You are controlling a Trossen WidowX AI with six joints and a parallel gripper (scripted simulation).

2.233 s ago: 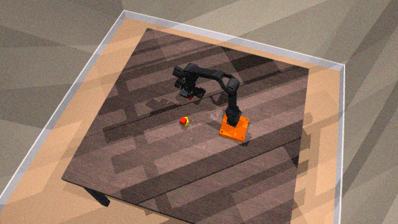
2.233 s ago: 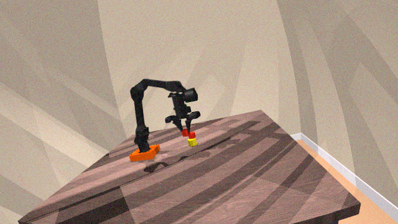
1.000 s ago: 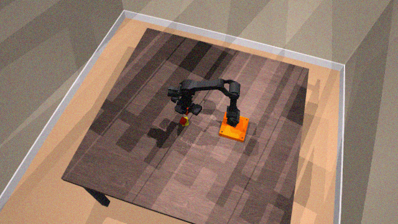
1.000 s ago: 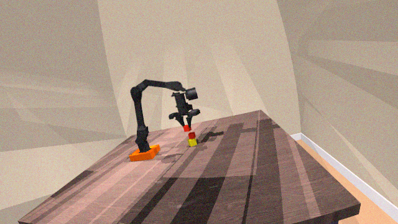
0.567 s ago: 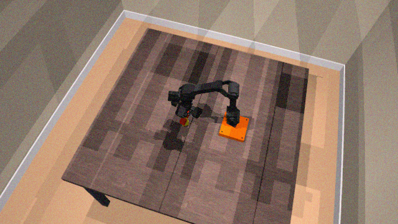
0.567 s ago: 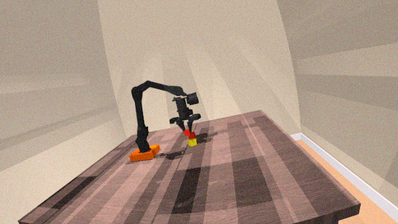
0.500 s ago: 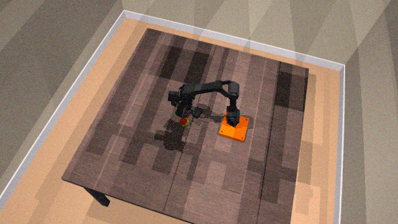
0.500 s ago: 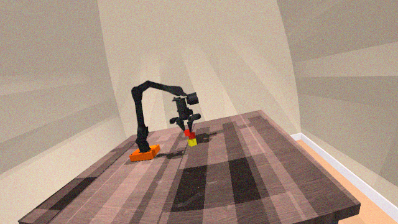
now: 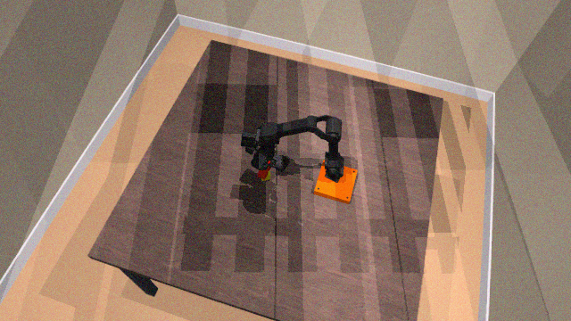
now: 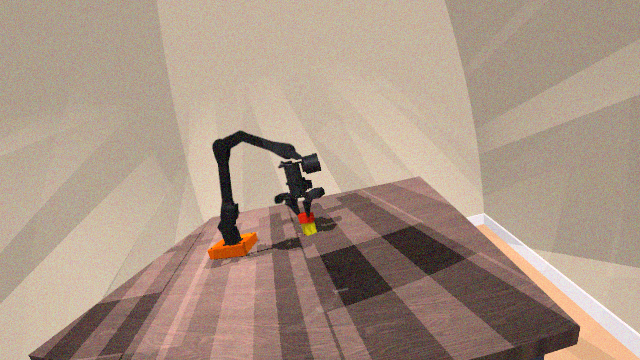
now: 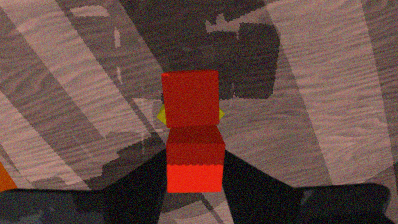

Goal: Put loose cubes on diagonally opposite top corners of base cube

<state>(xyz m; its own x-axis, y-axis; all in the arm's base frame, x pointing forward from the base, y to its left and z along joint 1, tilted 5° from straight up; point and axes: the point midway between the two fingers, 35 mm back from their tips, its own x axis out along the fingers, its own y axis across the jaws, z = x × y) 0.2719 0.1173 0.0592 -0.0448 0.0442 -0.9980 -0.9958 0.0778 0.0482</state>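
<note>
Right now my gripper tip is 50 mm above the yellow cube and 20 mm to the right of it.
</note>
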